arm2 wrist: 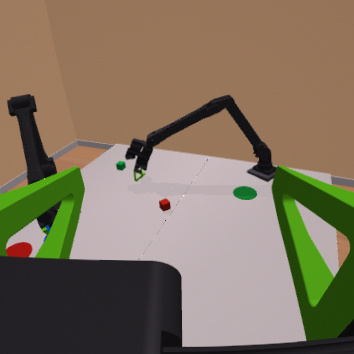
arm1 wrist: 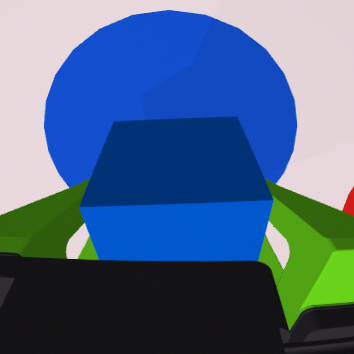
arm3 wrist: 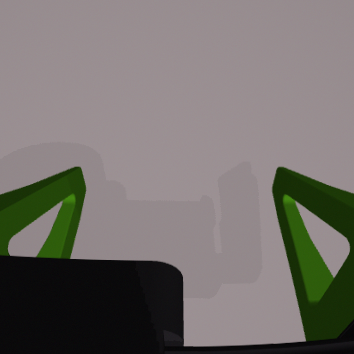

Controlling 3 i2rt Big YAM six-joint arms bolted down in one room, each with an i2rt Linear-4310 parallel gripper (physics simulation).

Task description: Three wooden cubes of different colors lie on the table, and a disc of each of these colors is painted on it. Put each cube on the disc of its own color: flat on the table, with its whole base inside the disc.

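The blue cube (arm1 wrist: 177, 230) is between the fingers of my arm1 gripper (arm1 wrist: 177, 190) (arm2 wrist: 46, 230), which is shut on it. In the arm1 wrist view the cube overlaps the near part of the blue disc (arm1 wrist: 115, 65). The red disc (arm1 wrist: 349, 204) (arm2 wrist: 19, 250) shows in part. My arm2 gripper (arm2 wrist: 179, 175) is open and empty, high over the table. My arm3 gripper (arm3 wrist: 179, 175) (arm2 wrist: 139, 174) is open and empty, above the table near the green cube (arm2 wrist: 120, 165). The red cube (arm2 wrist: 164, 204) lies near the table's middle seam. The green disc (arm2 wrist: 245, 193) is at the right.
In the arm2 wrist view, arm1 (arm2 wrist: 29, 140) stands at the left, and arm3 (arm2 wrist: 190, 119) reaches leftward from its base at the back right. Arm3's shadow falls on the table (arm2 wrist: 220, 280). Brown walls stand behind.
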